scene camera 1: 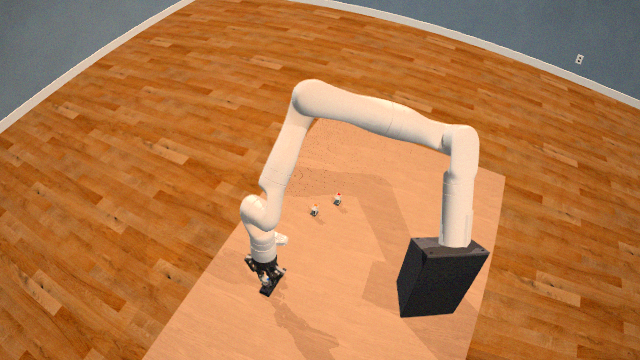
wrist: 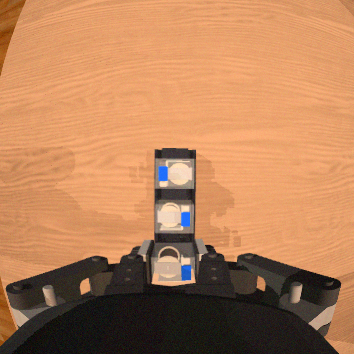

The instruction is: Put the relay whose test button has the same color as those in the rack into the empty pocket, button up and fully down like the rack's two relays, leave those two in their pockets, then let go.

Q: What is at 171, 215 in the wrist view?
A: A relay.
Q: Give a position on a relay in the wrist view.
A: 172, 262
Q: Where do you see a black rack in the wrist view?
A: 159, 193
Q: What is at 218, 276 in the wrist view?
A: My gripper.
